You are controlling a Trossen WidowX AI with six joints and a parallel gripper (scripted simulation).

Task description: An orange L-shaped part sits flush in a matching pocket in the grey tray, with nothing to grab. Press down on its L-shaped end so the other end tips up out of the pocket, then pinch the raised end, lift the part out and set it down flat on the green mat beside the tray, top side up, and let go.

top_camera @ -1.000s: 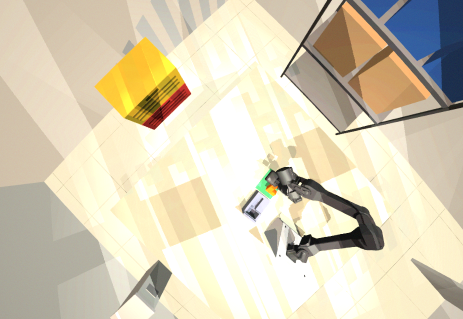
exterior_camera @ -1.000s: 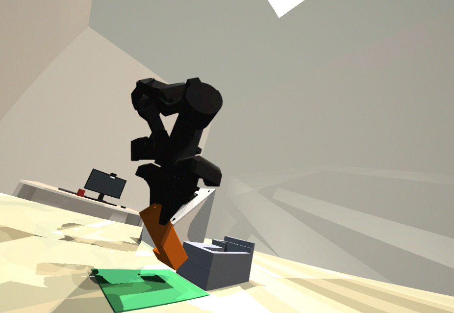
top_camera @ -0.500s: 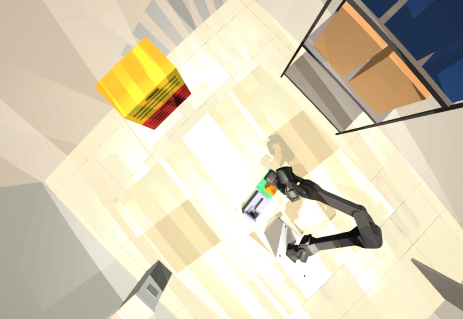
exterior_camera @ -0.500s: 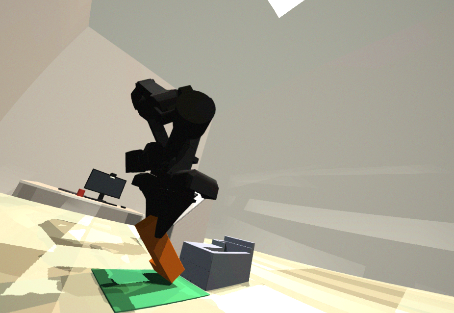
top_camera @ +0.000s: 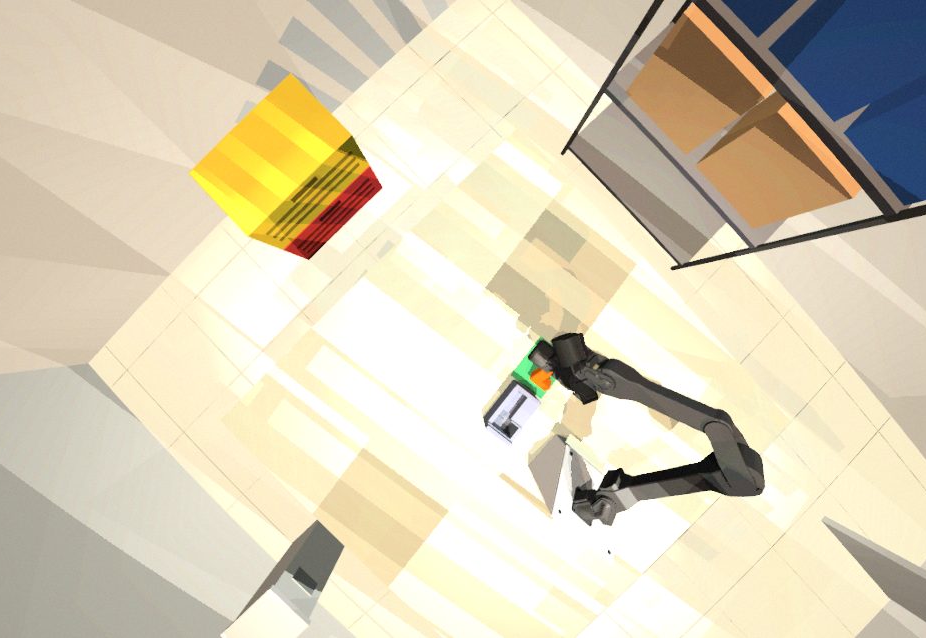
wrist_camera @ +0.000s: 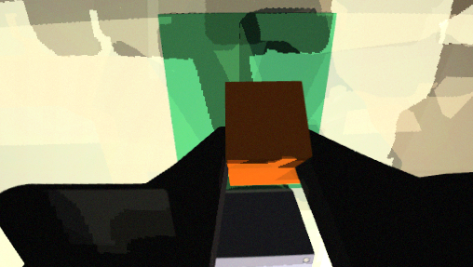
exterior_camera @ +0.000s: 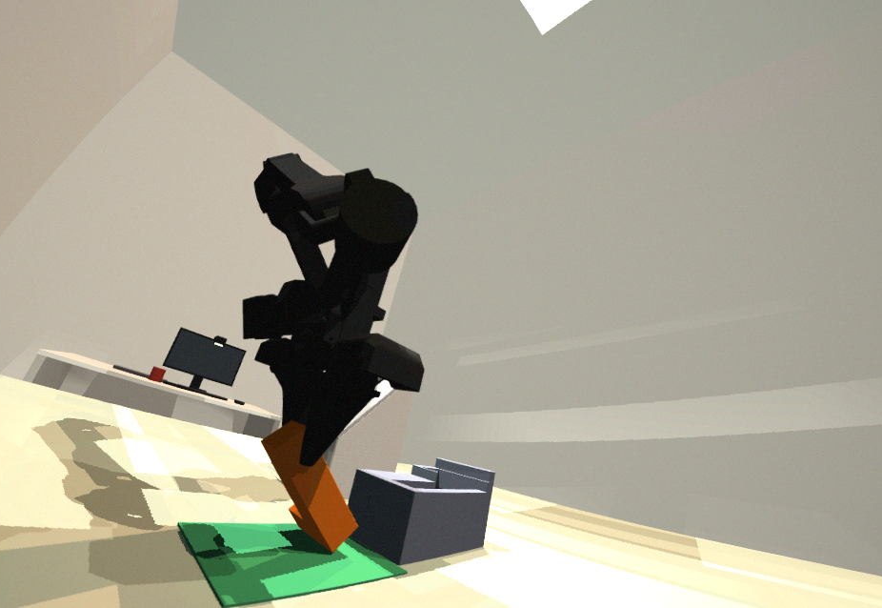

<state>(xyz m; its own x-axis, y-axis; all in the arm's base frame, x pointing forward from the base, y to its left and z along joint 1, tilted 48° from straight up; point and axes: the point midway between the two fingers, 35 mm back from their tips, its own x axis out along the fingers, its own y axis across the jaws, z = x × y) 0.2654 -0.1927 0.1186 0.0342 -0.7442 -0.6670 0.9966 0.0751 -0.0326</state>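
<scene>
Now: gripper tip 20 mm past the orange L-shaped part, 30 mm to the right of it and 30 mm above it. The rest, counted from my gripper tip: green mat: 20 mm to the left, 90 mm below.
</scene>
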